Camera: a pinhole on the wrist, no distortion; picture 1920 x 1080 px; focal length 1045.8 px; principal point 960.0 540.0 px. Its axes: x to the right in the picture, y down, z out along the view. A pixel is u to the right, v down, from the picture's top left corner.
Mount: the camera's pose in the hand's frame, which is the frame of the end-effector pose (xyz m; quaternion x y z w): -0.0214 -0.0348 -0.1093 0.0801 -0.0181 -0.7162 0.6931
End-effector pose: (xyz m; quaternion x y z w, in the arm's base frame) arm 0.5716 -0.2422 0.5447 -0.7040 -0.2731 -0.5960 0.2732
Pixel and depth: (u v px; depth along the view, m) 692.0 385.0 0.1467
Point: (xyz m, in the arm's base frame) 0.5811 -0.2141 0.4785
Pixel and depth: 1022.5 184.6 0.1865
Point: 0.5588 -0.1609 0.4299
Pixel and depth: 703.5 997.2 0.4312
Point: 0.8480 -0.0049 0.6003
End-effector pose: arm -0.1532 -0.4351 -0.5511 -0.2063 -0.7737 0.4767 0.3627
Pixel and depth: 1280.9 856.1 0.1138
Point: -0.1518 -0.4777 -0.4824
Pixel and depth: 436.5 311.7 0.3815
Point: -0.2641 -0.6386 -0.7955
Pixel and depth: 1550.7 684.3 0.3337
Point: -0.2872 -0.6928 -0.3960
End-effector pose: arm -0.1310 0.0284 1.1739 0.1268 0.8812 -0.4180 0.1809
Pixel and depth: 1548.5 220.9 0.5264
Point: 0.0442 -0.5011 1.3281
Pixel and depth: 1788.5 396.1 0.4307
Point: -0.0905 -0.4519 1.3578
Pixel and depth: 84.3 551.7 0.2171
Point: -0.0171 0.0090 1.0336
